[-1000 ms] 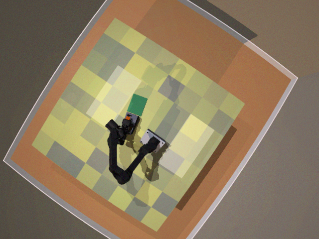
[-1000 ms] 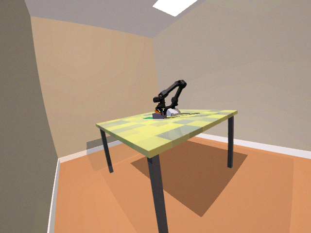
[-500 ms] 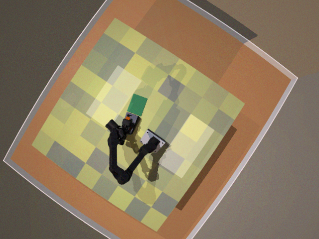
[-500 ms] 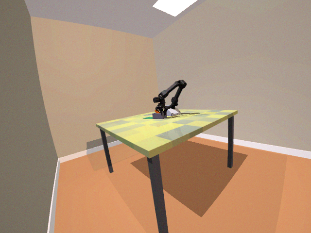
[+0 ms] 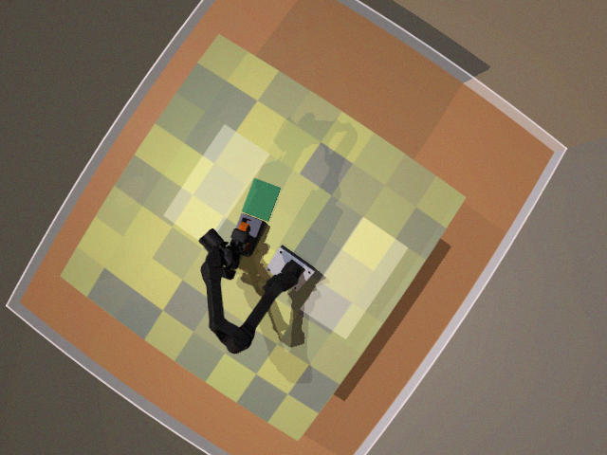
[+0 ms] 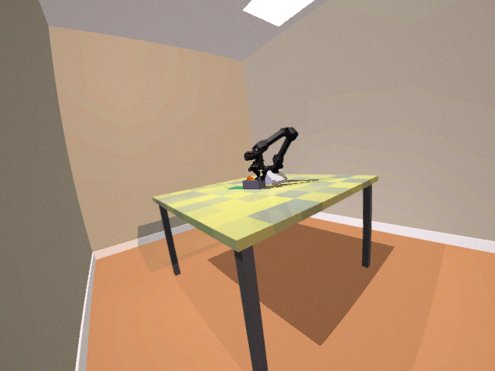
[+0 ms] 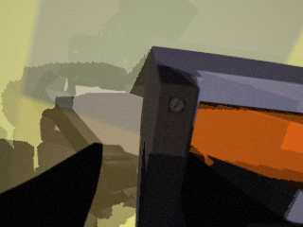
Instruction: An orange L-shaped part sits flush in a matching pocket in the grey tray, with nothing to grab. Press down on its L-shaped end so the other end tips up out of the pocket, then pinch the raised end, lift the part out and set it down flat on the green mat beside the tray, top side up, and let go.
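The orange L-shaped part lies 10 mm ahead of my gripper tip, 50 mm to the right of it and 20 mm below it. Also, from my gripper tip: green mat 70 mm ahead, 220 mm to the right, 70 mm below.
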